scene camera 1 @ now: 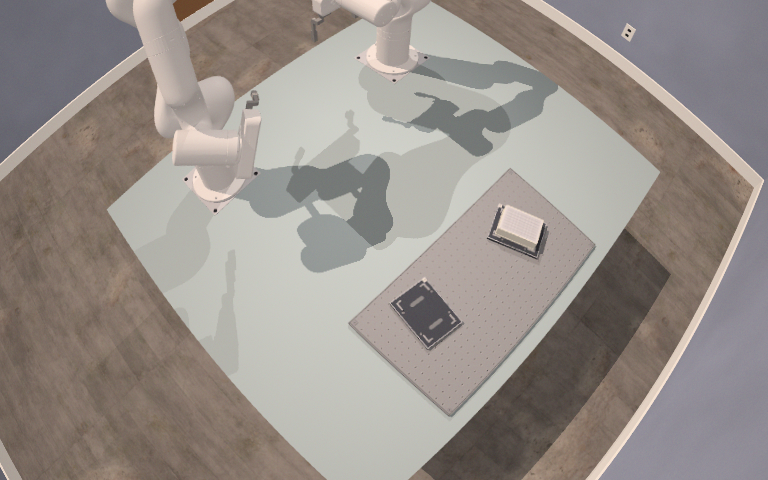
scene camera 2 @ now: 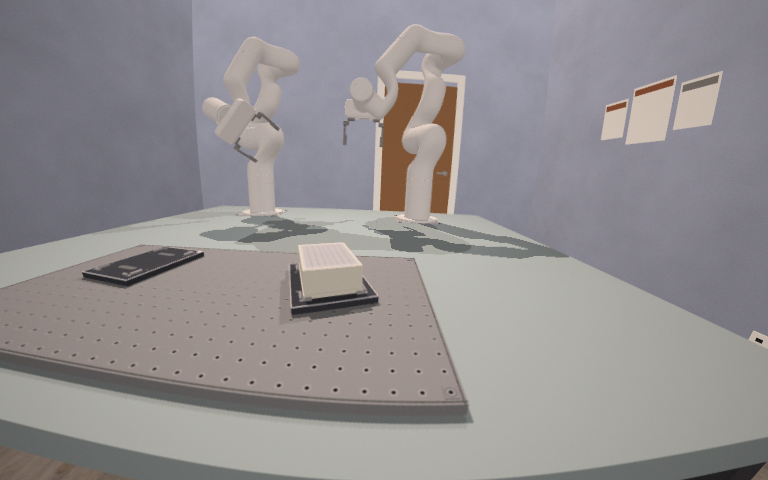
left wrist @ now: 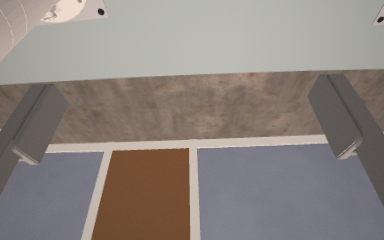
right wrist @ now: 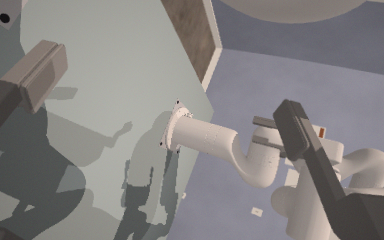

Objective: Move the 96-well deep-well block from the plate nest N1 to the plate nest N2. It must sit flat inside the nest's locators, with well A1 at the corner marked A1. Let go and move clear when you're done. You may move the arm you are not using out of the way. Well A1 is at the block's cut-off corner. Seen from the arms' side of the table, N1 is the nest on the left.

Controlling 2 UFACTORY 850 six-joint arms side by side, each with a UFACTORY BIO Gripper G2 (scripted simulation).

cream deep-well block: scene camera 1; scene camera 2; not seen in the left wrist view (out of frame); not seen in the right wrist view (out of frame)
same spot on plate nest N2: [scene camera 1: 432, 307] = [scene camera 2: 156, 261]
same spot on cream deep-well block: [scene camera 1: 515, 225] = [scene camera 2: 317, 251]
